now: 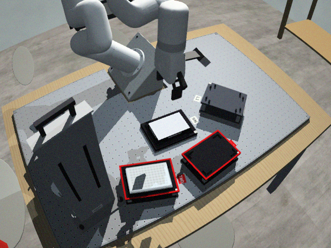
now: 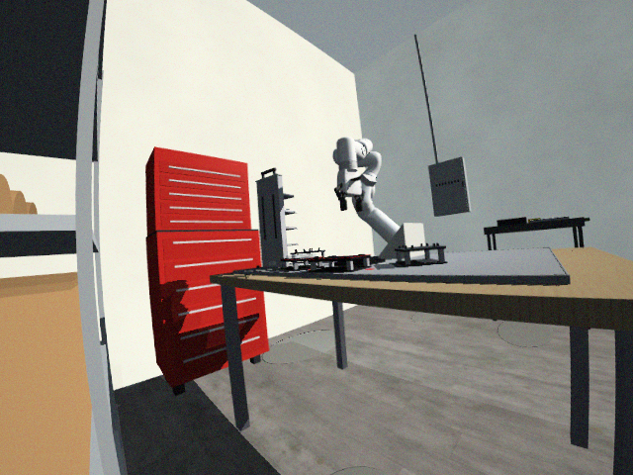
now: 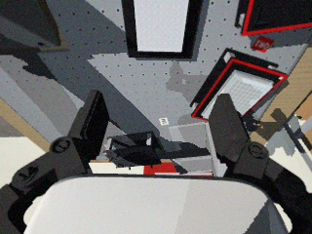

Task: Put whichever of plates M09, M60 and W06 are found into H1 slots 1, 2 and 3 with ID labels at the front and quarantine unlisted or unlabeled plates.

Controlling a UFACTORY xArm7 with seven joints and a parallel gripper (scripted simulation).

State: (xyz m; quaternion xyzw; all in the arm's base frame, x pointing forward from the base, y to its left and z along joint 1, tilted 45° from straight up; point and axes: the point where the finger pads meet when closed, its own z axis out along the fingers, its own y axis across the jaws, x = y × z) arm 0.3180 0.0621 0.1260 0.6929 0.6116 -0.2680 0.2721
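Right now my hand is 200 mm above the dark-framed plate and 10 mm to the right of it. Also, from my hand: deck label (220 mm below, 190 mm to the left, 70 mm behind); white well plate (170 mm below, 160 mm to the right, 150 mm ahead); black nest N6 (210 mm below, 10 mm to the left).
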